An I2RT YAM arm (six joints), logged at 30 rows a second.
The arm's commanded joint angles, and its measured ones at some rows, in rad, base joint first. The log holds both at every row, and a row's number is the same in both.
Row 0, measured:
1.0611, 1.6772, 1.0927, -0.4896, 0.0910, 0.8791
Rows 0 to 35, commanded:
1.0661, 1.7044, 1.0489, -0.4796, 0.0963, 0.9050
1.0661, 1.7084, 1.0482, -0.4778, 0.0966, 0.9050
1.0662, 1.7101, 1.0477, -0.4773, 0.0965, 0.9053
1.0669, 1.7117, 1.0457, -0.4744, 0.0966, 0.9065
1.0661, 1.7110, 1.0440, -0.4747, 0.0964, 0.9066
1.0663, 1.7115, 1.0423, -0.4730, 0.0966, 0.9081
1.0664, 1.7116, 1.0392, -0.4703, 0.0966, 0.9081
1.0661, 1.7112, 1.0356, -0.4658, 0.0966, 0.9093
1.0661, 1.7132, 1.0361, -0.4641, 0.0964, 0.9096
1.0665, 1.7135, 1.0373, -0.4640, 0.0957, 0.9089
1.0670, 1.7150, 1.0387, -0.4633, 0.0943, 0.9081
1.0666, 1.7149, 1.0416, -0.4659, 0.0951, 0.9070
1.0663, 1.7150, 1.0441, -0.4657, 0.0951, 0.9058
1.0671, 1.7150, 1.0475, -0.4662, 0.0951, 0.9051
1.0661, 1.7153, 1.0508, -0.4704, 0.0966, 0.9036
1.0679, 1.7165, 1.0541, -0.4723, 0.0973, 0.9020
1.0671, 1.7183, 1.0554, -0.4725, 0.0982, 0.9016
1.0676, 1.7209, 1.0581, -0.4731, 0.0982, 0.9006
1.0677, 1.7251, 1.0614, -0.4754, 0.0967, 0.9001
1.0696, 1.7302, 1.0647, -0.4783, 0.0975, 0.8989
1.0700, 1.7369, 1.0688, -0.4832, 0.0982, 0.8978
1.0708, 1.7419, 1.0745, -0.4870, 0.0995, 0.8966
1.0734, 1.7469, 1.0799, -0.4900, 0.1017, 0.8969
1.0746, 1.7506, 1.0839, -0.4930, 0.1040, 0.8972
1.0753, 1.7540, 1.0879, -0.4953, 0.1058, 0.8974
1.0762, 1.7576, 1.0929, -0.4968, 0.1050, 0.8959
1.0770, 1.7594, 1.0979, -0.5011, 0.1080, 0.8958
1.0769, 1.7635, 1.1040, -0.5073, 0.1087, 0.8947
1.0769, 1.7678, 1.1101, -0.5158, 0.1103, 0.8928
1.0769, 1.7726, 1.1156, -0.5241, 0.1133, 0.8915
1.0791, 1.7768, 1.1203, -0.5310, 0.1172, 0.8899
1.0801, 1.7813, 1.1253, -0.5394, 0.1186, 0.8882
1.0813, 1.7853, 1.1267, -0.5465, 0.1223, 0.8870
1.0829, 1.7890, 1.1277, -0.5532, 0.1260, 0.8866
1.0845, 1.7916, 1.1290, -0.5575, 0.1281, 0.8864
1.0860, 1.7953, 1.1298, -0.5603, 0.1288, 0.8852
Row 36, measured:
1.0702, 1.7390, 1.1069, -0.4496, 0.1143, 0.8803
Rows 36 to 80, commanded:
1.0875, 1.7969, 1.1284, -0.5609, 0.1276, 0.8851
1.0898, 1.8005, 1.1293, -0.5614, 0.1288, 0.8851
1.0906, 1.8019, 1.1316, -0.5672, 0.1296, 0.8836
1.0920, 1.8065, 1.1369, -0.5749, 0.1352, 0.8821
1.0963, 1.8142, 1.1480, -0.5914, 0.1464, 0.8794
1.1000, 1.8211, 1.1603, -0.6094, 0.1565, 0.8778
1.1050, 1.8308, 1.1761, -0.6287, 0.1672, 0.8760
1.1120, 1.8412, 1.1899, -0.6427, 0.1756, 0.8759
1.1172, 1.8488, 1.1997, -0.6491, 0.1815, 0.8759
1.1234, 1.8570, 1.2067, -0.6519, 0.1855, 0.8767
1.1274, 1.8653, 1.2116, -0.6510, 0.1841, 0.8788
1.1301, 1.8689, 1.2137, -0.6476, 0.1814, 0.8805
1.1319, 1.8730, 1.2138, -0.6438, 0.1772, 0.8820
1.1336, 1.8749, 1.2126, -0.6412, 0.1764, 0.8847
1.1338, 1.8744, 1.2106, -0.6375, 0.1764, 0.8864
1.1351, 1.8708, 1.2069, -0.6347, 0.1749, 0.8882
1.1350, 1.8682, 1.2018, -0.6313, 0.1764, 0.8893
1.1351, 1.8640, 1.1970, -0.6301, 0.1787, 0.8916
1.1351, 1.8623, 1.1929, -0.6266, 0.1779, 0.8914
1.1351, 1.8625, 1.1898, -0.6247, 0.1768, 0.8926
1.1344, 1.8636, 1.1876, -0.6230, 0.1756, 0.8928
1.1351, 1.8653, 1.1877, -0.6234, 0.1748, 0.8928
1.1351, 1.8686, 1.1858, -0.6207, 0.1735, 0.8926
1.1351, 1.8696, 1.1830, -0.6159, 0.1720, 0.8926
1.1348, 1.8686, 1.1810, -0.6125, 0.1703, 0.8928
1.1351, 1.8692, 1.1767, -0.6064, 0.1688, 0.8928
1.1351, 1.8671, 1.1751, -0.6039, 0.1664, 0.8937
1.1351, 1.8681, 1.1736, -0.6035, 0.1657, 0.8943
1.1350, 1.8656, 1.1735, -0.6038, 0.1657, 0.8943
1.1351, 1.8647, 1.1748, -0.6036, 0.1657, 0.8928
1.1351, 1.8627, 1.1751, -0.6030, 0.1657, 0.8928
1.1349, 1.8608, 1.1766, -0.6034, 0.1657, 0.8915
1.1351, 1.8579, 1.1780, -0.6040, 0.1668, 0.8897
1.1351, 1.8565, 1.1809, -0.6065, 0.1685, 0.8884
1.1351, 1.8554, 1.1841, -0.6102, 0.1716, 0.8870
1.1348, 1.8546, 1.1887, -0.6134, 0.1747, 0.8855
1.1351, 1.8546, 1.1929, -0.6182, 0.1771, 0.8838
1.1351, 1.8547, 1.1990, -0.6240, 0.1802, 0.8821
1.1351, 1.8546, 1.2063, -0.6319, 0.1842, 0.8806
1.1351, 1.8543, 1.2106, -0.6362, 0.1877, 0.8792
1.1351, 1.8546, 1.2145, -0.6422, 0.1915, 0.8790
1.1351, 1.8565, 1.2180, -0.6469, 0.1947, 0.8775
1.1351, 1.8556, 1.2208, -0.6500, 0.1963, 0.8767
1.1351, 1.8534, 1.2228, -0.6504, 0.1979, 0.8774
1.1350, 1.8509, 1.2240, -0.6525, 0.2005, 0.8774
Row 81, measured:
1.1267, 1.8263, 1.2030, -0.5686, 0.1936, 0.8715
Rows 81 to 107, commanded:
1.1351, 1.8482, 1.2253, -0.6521, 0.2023, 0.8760
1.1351, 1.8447, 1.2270, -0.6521, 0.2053, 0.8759
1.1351, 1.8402, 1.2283, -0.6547, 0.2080, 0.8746
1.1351, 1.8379, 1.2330, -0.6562, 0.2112, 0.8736
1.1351, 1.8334, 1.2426, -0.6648, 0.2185, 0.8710
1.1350, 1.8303, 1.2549, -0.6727, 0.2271, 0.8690
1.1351, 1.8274, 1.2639, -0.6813, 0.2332, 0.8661
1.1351, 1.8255, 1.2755, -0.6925, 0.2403, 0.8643
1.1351, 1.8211, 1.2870, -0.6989, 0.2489, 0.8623
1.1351, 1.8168, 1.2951, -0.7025, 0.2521, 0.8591
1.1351, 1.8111, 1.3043, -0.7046, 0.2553, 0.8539
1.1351, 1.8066, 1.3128, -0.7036, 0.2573, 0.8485
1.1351, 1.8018, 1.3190, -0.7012, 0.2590, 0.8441
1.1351, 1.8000, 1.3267, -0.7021, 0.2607, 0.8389
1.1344, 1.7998, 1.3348, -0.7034, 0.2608, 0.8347
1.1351, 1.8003, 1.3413, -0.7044, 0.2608, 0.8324
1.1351, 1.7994, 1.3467, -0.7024, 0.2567, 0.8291
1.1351, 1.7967, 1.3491, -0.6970, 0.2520, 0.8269
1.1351, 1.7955, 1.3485, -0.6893, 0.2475, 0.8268
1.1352, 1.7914, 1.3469, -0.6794, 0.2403, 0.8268
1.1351, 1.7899, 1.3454, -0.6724, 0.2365, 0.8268
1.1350, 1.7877, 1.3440, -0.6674, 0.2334, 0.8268
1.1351, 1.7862, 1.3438, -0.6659, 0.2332, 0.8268
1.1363, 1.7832, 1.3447, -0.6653, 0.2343, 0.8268
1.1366, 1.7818, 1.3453, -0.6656, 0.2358, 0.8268
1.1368, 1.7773, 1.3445, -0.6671, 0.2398, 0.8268
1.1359, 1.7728, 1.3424, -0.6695, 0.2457, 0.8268
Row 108, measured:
1.1267, 1.8091, 1.2602, -0.6544, 0.2268, 0.8230
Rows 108 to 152, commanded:
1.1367, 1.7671, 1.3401, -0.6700, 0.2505, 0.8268
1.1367, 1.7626, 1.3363, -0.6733, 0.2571, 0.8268
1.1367, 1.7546, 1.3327, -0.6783, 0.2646, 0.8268
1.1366, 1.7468, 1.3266, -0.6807, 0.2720, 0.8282
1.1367, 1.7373, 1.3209, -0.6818, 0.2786, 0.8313
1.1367, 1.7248, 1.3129, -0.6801, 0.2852, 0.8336
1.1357, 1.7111, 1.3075, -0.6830, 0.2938, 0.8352
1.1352, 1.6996, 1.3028, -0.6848, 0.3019, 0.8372
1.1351, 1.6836, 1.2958, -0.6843, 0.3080, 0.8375
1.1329, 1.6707, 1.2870, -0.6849, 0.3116, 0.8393
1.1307, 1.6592, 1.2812, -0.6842, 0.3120, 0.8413
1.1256, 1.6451, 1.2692, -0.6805, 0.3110, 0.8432
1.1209, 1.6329, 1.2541, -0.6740, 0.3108, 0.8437
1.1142, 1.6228, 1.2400, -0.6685, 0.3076, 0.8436
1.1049, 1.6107, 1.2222, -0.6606, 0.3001, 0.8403
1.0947, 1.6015, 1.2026, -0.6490, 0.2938, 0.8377
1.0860, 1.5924, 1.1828, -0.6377, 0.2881, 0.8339
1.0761, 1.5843, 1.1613, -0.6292, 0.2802, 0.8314
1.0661, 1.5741, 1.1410, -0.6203, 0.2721, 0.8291
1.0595, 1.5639, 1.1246, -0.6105, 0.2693, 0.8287
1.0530, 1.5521, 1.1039, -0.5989, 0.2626, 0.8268
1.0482, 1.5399, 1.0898, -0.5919, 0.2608, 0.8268
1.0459, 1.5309, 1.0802, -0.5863, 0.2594, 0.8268
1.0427, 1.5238, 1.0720, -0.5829, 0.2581, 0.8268
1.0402, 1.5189, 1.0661, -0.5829, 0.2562, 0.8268
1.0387, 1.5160, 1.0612, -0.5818, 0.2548, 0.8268
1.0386, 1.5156, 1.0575, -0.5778, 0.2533, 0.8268
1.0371, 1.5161, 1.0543, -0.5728, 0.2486, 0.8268
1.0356, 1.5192, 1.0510, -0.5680, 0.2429, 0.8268
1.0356, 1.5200, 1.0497, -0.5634, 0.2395, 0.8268
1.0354, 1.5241, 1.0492, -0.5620, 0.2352, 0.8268
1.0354, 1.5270, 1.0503, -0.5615, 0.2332, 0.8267
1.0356, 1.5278, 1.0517, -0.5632, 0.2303, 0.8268
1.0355, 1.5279, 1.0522, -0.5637, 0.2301, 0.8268
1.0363, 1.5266, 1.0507, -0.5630, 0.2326, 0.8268
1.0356, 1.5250, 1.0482, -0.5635, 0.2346, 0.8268
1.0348, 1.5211, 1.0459, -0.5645, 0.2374, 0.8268
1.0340, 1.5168, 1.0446, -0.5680, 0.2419, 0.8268
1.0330, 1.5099, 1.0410, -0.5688, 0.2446, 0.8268
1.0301, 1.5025, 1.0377, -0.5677, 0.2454, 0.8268
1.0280, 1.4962, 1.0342, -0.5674, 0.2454, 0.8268
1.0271, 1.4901, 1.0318, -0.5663, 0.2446, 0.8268
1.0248, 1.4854, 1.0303, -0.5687, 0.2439, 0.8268
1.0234, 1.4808, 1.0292, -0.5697, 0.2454, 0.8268
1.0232, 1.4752, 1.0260, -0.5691, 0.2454, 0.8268
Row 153, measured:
1.0336, 1.5108, 1.0760, -0.5602, 0.2298, 0.8124
